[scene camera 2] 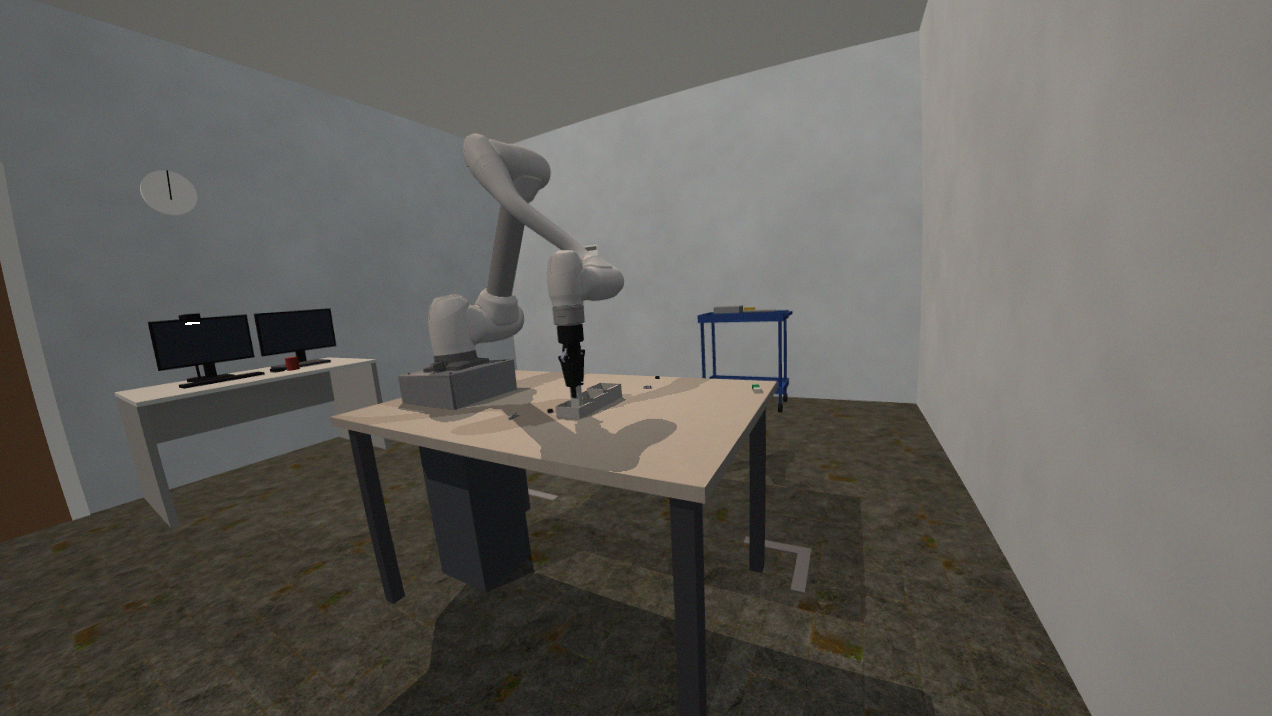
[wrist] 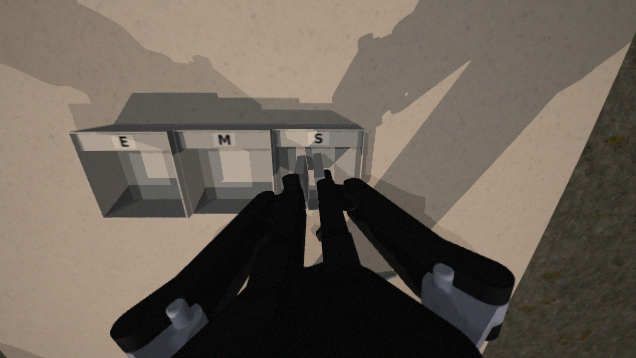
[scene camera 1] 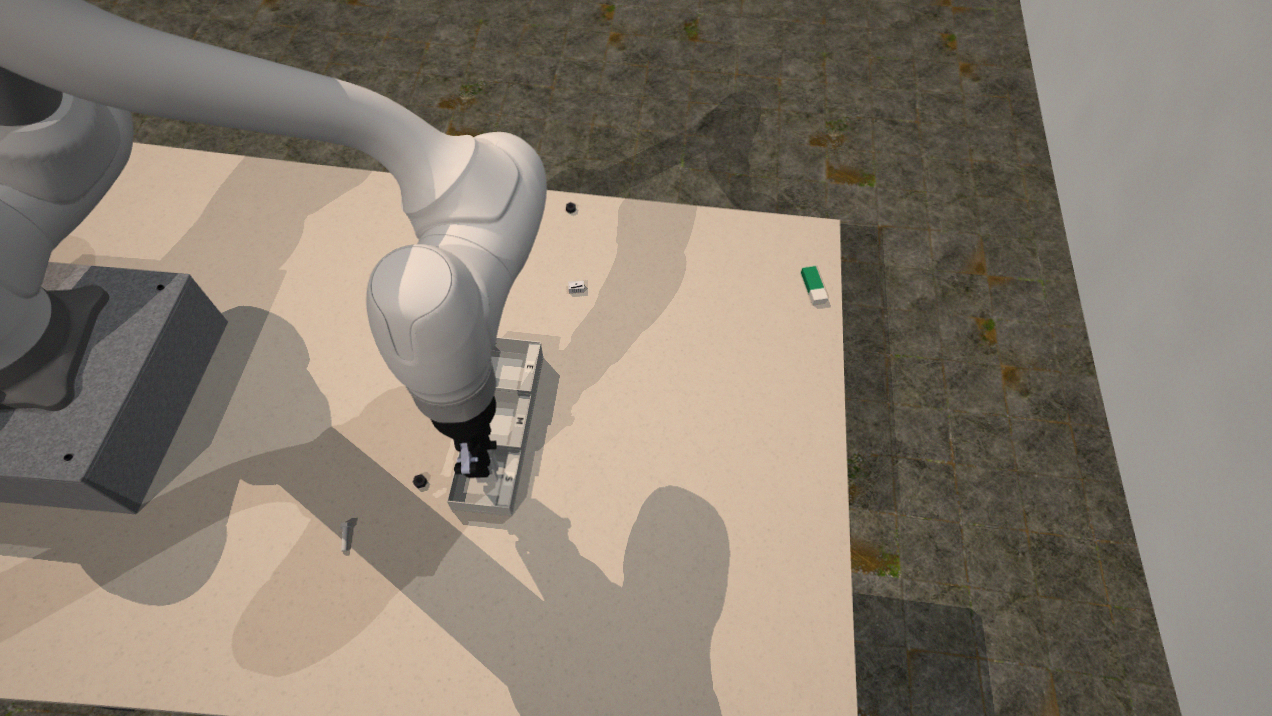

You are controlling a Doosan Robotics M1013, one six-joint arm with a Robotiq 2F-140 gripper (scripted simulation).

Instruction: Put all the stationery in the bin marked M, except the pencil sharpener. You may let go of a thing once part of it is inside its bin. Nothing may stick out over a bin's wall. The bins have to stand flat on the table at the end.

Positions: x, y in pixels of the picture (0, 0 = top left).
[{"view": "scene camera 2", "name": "my gripper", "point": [577, 407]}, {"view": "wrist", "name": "my gripper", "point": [311, 166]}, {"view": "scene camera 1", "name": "my gripper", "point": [488, 474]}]
